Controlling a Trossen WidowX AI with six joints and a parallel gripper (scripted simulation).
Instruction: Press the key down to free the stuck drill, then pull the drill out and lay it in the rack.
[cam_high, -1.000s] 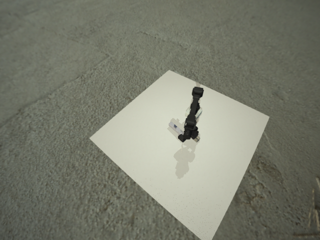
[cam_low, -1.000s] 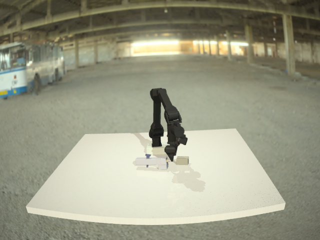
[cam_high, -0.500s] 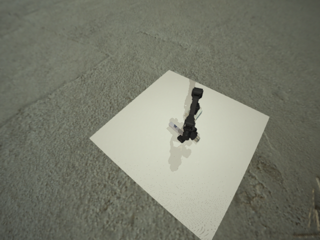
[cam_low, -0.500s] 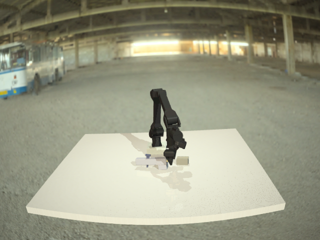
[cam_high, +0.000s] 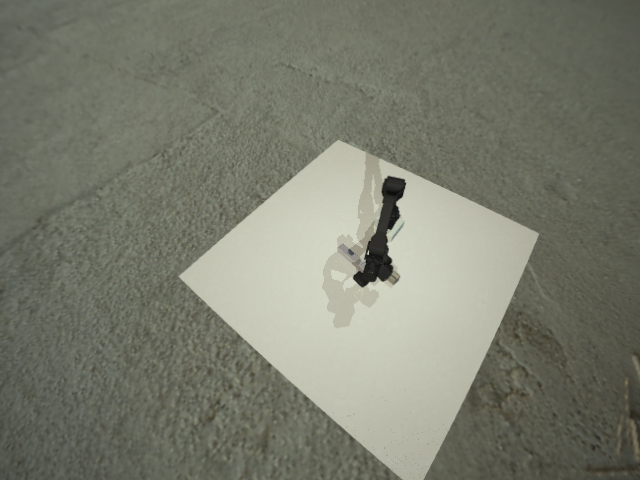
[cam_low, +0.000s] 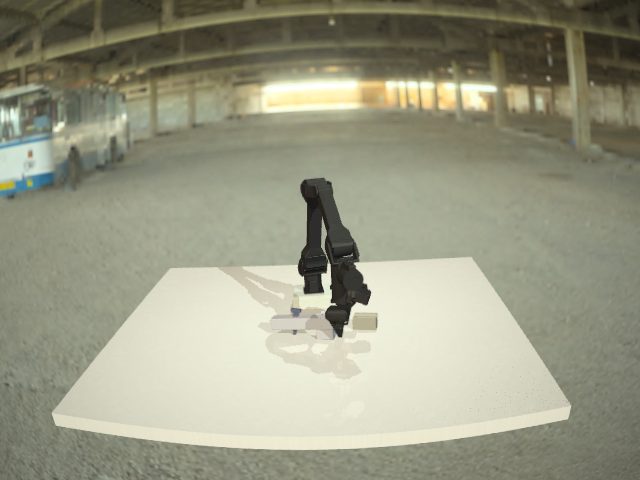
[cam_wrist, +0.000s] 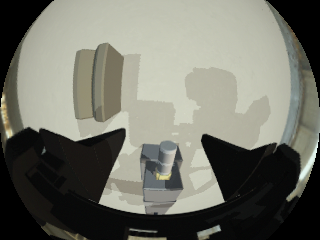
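The drill is 50 mm to the right of my gripper tip, 30 mm above it and 20 mm behind it. Also, from my gripper tip: tan rack: 70 mm to the left, 60 mm behind; then grey holder block: 110 mm to the right, 30 mm behind, 20 mm above; then blue key: 130 mm to the right, 40 mm behind, 30 mm above.
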